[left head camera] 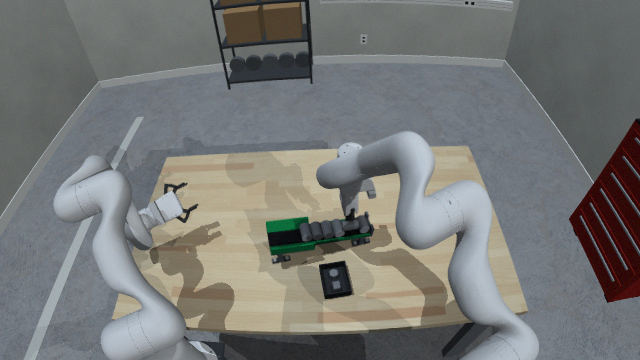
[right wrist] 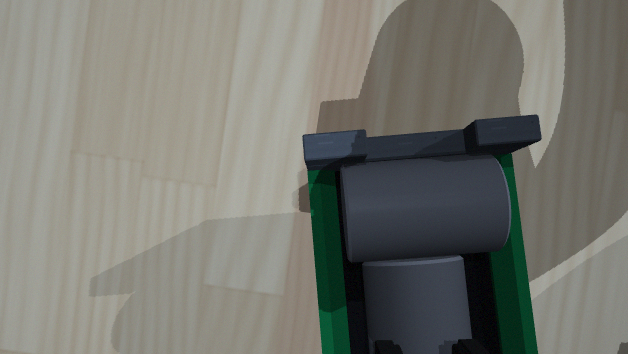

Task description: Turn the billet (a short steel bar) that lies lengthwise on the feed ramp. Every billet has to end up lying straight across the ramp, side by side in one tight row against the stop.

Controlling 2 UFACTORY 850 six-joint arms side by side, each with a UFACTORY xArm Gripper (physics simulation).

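Dark grey billets lie on the green feed ramp (left head camera: 292, 247) (right wrist: 332, 280). One billet (right wrist: 425, 207) lies straight across against the dark stop (right wrist: 415, 145). Behind it, a billet (right wrist: 417, 295) lies lengthwise, its end close to the first. Several more billets (left head camera: 321, 230) lie across the ramp side by side, to its left in the head view. My right gripper (right wrist: 429, 346) (left head camera: 352, 216) is at the lengthwise billet; its fingertips stand apart over the billet's top, whose surface shows between them. Their lower contact is unclear. My left gripper (left head camera: 192, 195) is wide open and empty, far left of the ramp.
A black tray (left head camera: 323, 287) with two small light pieces stands on the wooden table (left head camera: 240, 300), in front of the ramp in the head view. The right arm reaches over the table from the right. A shelf rack (left head camera: 311, 60) and a red tool cabinet (left head camera: 617, 210) stand beyond the table.
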